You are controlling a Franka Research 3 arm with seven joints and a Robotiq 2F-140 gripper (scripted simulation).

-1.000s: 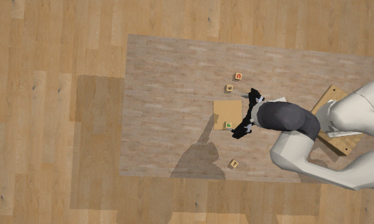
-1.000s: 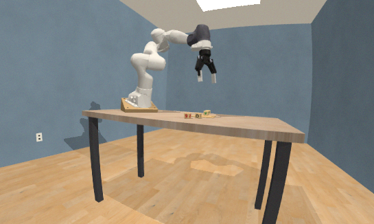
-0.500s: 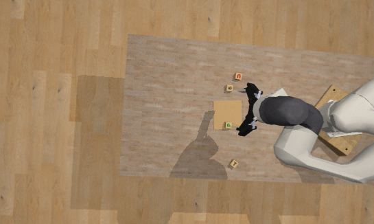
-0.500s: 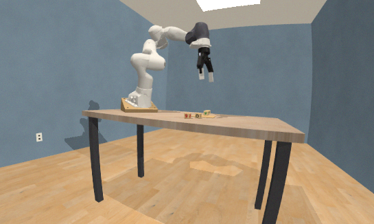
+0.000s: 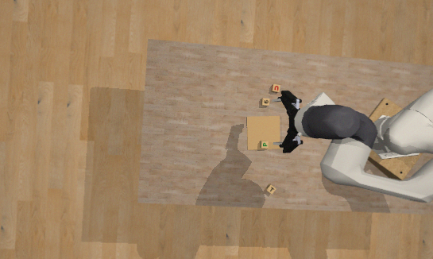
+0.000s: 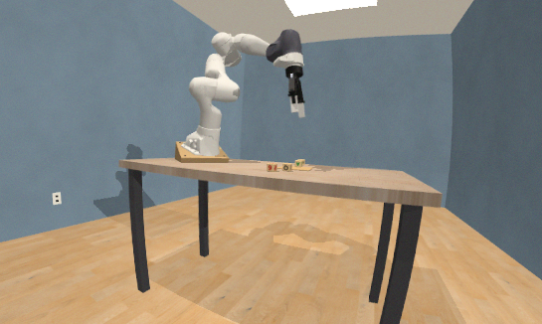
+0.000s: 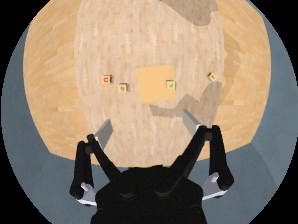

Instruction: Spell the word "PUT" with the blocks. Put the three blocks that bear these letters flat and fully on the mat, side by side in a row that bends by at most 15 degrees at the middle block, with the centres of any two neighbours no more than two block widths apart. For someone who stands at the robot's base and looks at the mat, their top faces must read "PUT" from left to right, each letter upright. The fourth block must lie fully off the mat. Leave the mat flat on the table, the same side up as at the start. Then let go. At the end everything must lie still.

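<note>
Now: hand 50 mm past the red U block, 140 mm to the left of it and 230 mm above it. Round my hand: green P block: 20 mm behind, 90 mm to the left, 220 mm below; then block marked 6: 10 mm behind, 80 mm to the right, 230 mm below; then tan mat: 20 mm behind, 50 mm to the left, 240 mm below.
</note>
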